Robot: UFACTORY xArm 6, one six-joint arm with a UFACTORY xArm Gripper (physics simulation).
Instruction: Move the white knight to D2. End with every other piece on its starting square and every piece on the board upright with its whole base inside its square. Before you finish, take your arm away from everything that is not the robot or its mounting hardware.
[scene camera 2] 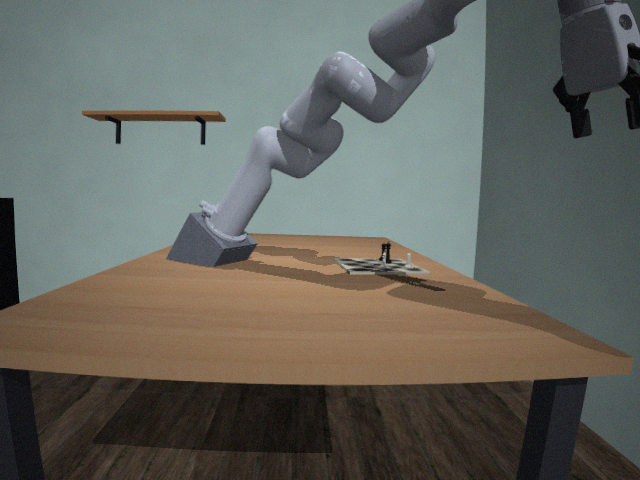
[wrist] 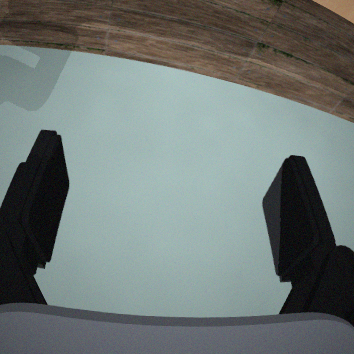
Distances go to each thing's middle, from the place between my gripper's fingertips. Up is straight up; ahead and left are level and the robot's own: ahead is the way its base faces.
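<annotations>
The chessboard (scene camera 2: 352, 265) is well below my hand, a long way to the left of it, and a bit behind it.
</annotations>
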